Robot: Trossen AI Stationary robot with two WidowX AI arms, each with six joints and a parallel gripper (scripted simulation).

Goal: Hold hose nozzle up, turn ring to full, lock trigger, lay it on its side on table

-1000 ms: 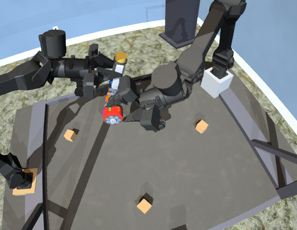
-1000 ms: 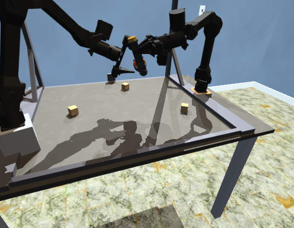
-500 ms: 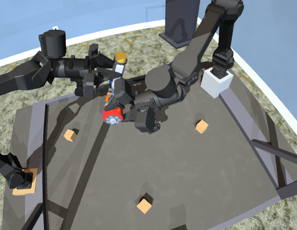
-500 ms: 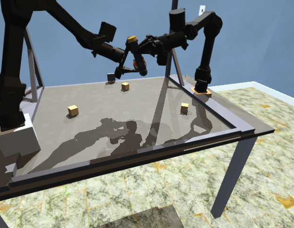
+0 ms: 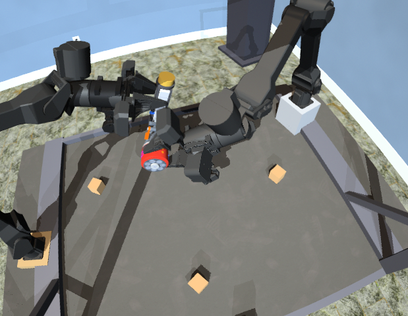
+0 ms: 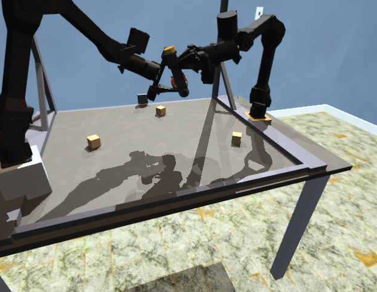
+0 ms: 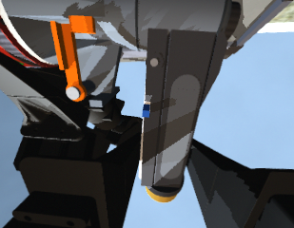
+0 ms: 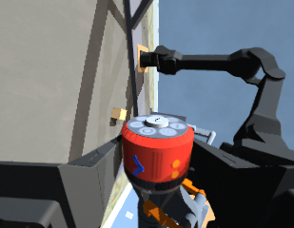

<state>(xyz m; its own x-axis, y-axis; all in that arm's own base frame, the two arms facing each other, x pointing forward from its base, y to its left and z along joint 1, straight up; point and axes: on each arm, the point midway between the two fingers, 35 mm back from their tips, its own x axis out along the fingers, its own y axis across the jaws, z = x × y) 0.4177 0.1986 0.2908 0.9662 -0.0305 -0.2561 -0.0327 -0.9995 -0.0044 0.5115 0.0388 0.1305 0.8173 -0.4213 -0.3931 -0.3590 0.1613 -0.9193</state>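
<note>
Now: the red spray ring 1 cm ahead of my right hand, 2 cm to the left of it and 1 cm below it.
</note>
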